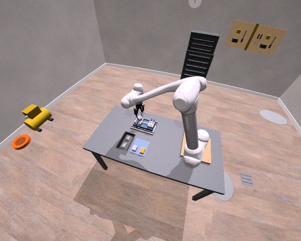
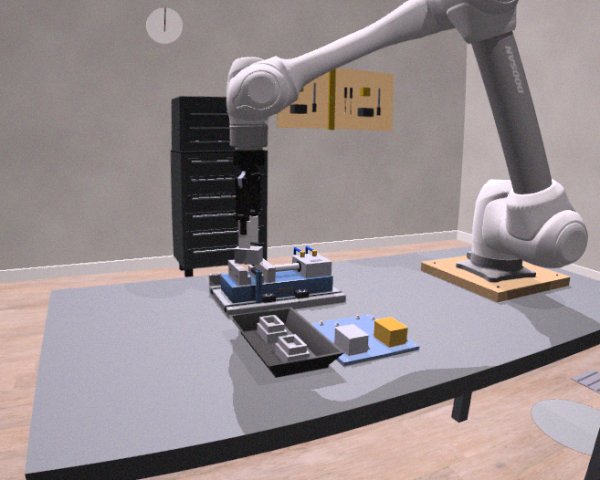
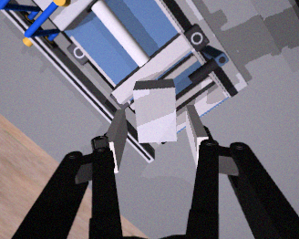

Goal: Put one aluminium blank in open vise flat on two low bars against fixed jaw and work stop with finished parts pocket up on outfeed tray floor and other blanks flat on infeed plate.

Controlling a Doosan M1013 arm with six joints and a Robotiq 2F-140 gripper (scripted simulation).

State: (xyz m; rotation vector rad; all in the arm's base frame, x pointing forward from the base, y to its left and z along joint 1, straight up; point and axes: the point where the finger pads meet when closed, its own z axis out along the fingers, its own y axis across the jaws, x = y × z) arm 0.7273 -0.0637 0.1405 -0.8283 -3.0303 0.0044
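Now: hand 9 cm above the fixed jaw, 3 cm short of it and 2 cm to the right of it. From my hand the other things lie so: piston rod 9 cm below, 9 cm behind, 1 cm to the left; dark work stop rod 8 cm below, 7 cm to the left; moving jaw 9 cm below, 4 cm behind, 2 cm to the left.
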